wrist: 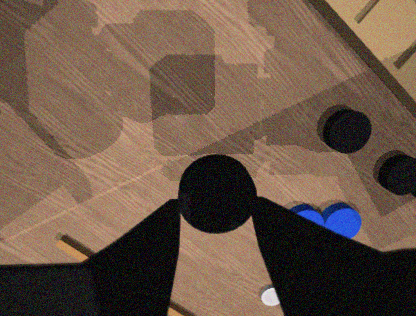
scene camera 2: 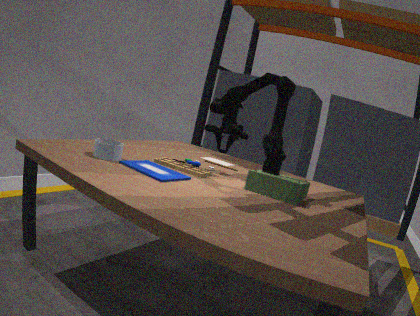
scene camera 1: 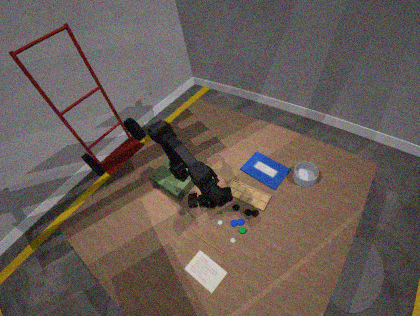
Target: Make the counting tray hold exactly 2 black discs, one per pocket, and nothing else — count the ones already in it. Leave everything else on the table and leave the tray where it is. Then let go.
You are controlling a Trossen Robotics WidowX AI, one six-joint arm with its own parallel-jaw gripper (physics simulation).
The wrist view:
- gripper: 216,207
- tan counting tray: 377,38, on the table
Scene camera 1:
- tan counting tray: 247,194
